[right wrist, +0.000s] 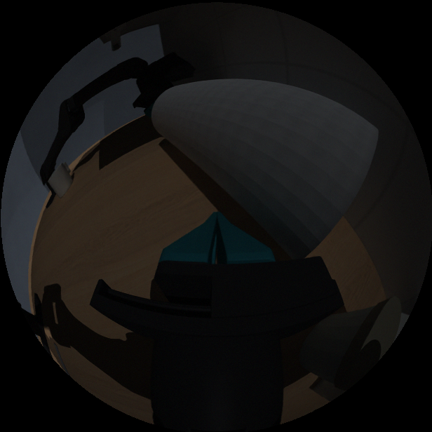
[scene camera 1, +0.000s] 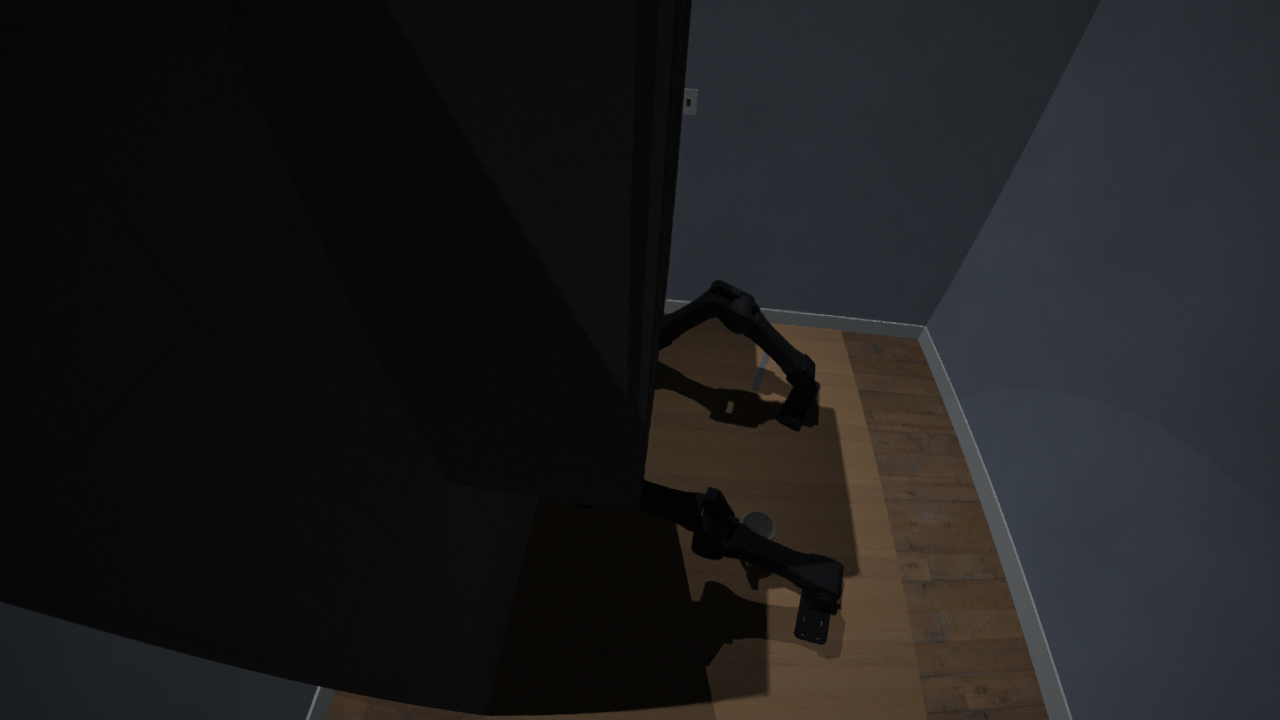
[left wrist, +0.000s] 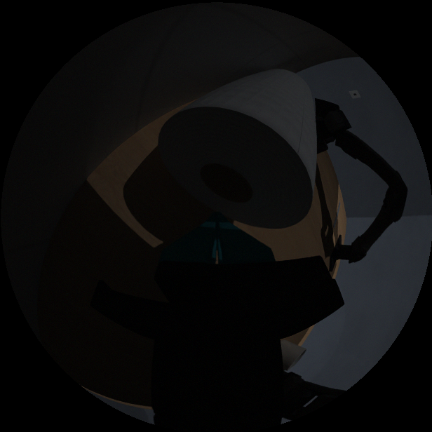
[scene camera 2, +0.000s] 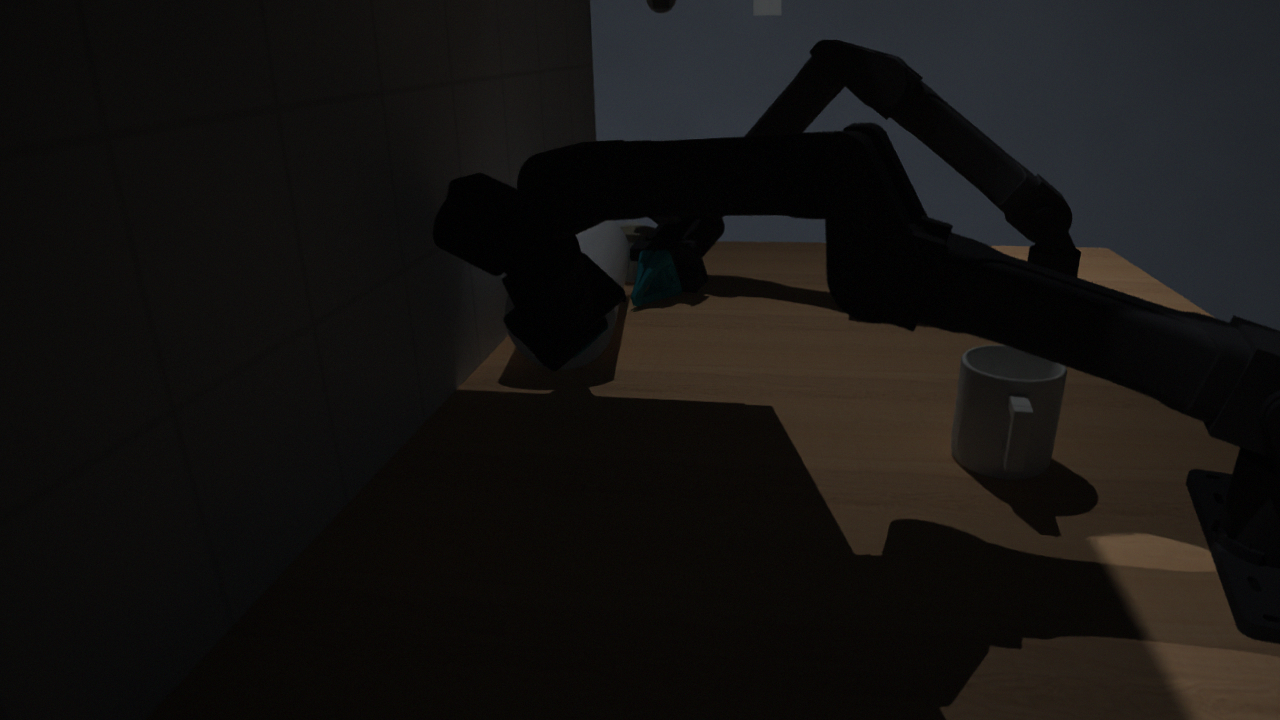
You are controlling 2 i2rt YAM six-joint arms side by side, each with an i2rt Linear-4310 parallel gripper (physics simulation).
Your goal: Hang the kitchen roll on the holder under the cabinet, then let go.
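Where they show: left gripper, fingertip midpoint: (scene camera 2: 578,347); right gripper, fingertip midpoint: (scene camera 2: 634,301); left arm's base at its link origin: (scene camera 1: 815,597) (scene camera 2: 1262,554); right arm's base at its link origin: (scene camera 1: 798,402).
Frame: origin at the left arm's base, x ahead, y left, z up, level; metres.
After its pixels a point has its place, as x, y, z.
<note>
The white kitchen roll (scene camera 2: 608,248) @[0.629, -0.284, 0.099] (left wrist: 287,107) (right wrist: 270,145) lies on its side on the table beside the tiled wall. It does not show in scene camera 1. My left gripper (left wrist: 216,217) is shut and empty at the roll's open end; in scene camera 2 its fingertips are hidden. My right gripper (scene camera 2: 640,300) @[0.630, -0.356, 0.011] (right wrist: 216,217) is shut and empty, low over the table beside the roll's long side. I cannot tell whether either touches the roll. The cabinet (scene camera 1: 572,179) @[0.441, 0.152, 0.930] fills much of scene camera 1; I cannot make out the holder under it clearly.
A white mug (scene camera 1: 758,522) @[0.173, -0.125, 0.036] (scene camera 2: 1009,420) @[0.177, -0.049, 0.053] (right wrist: 61,180) stands on the table, close to the left arm in scene camera 2. A pale round object (right wrist: 327,345) lies near the right gripper. The tiled wall (scene camera 2: 205,268) @[0.624, 0.260, 0.217] bounds the table. Both arms reach over the table.
</note>
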